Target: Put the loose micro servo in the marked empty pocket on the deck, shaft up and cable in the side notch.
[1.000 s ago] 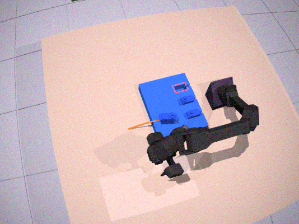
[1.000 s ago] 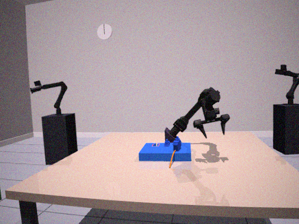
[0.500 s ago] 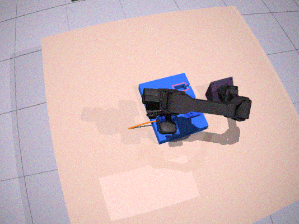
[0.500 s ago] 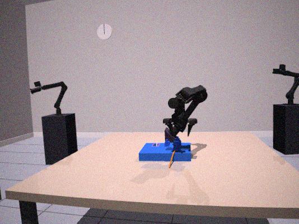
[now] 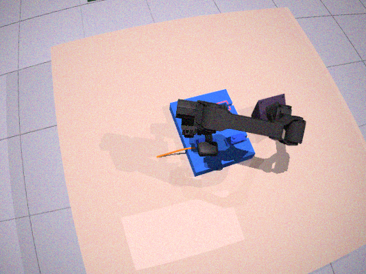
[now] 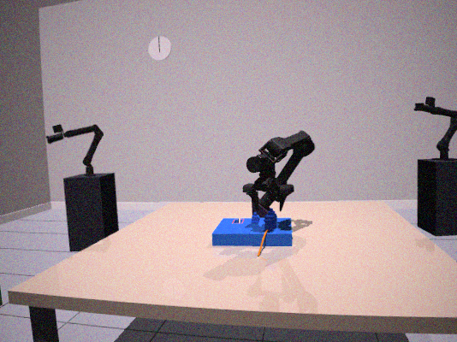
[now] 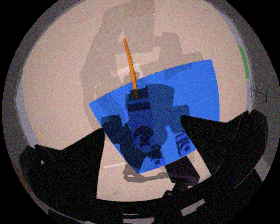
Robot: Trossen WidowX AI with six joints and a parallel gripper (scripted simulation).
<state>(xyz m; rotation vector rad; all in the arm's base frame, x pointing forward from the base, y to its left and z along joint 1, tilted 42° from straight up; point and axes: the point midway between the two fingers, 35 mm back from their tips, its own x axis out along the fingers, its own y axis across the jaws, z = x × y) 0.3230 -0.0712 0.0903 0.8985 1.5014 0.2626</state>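
My gripper tip is now 4 cm past the blue deck, 6 cm to the left of it and 10 cm above it.
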